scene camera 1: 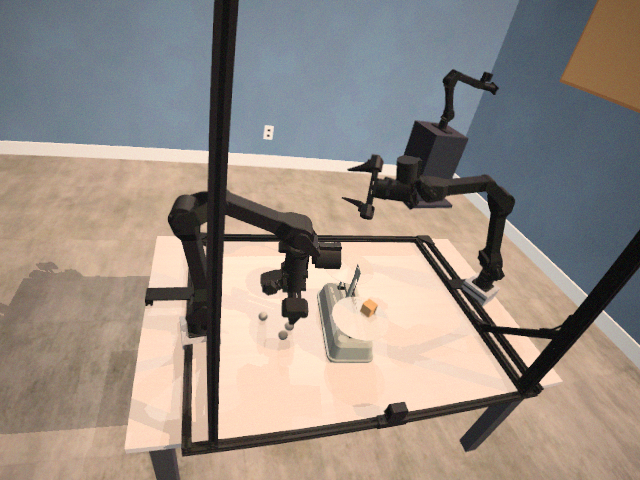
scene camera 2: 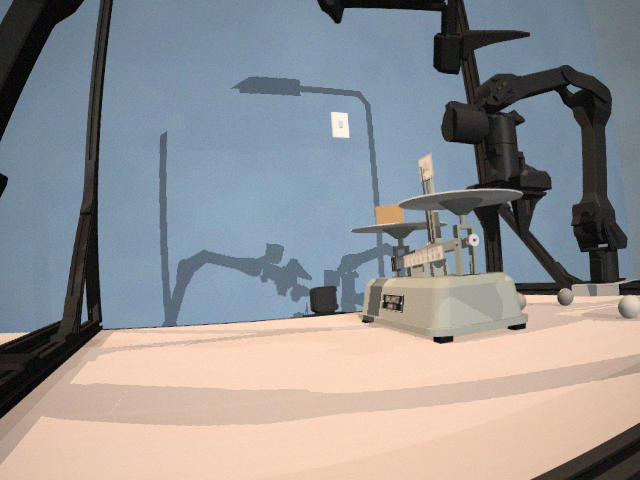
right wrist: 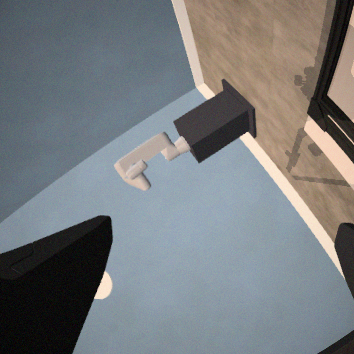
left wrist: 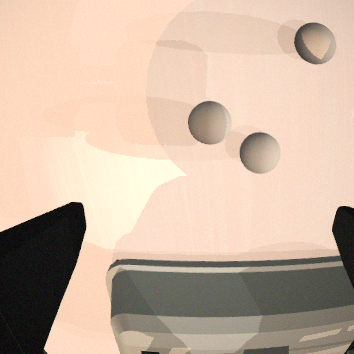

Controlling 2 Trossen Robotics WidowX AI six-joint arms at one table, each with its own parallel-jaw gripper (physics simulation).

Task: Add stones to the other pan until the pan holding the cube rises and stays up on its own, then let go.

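Frame: origin at the left arm's base, x ahead, y left, z up, level; centimetres.
Seen in the pictures: left gripper, fingertip midpoint: (scene camera 2: 506, 240) (left wrist: 215, 218); right gripper, fingertip midpoint: (scene camera 1: 344, 183) (right wrist: 230, 233); left arm's base, link origin: (scene camera 1: 199, 327) (scene camera 2: 605, 282); right arm's base, link origin: (scene camera 1: 482, 284).
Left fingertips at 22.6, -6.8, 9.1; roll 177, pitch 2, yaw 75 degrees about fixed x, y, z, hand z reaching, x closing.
Note:
Offsets run from my left fingertips to a thing's top centre, as dx, dy, dz. "*": to the spot under its first point. Level surfaces: height alone.
An orange cube {+19.0, -6.7, +6.1} (scene camera 1: 368, 307) (scene camera 2: 389, 213) sits on the lower pan {* +23.5, -7.8, +3.0} (scene camera 2: 361, 228) of a grey-green balance scale {+18.6, +1.1, +12.0} (scene camera 1: 351, 352) (scene camera 2: 454, 307) (left wrist: 185, 295). The other pan {+20.8, +10.3, +4.3} (scene camera 2: 460, 196) stands higher and bears no stones. Three round grey stones lie on the table: one {-4.5, +8.3, -8.5} (scene camera 1: 263, 315) (scene camera 2: 629, 306) (left wrist: 315, 43), a second {-0.7, +0.4, -8.5} (scene camera 1: 282, 334) (scene camera 2: 565, 296) (left wrist: 209, 122), and a third {+2.0, +3.2, -8.5} (scene camera 1: 289, 326) (scene camera 2: 521, 300) (left wrist: 260, 153) nearest the scale. My left gripper (scene camera 1: 281, 308) (left wrist: 215, 218) is open, empty and points down above the table, near the stones. My right gripper (scene camera 1: 345, 183) (right wrist: 230, 233) is open and empty, high up.
A black frame (scene camera 1: 305, 430) runs around the pale table {dz -11.3} (scene camera 1: 268, 392); its upright post {* -23.7, -24.9, +57.7} (scene camera 1: 219, 129) crosses the view before my left arm. A small black box {* +17.7, -30.6, -5.9} (scene camera 1: 396, 411) (scene camera 2: 323, 299) sits on the frame's front bar. Another arm stands on a dark pedestal (scene camera 1: 436, 149) (right wrist: 215, 125) beyond the table.

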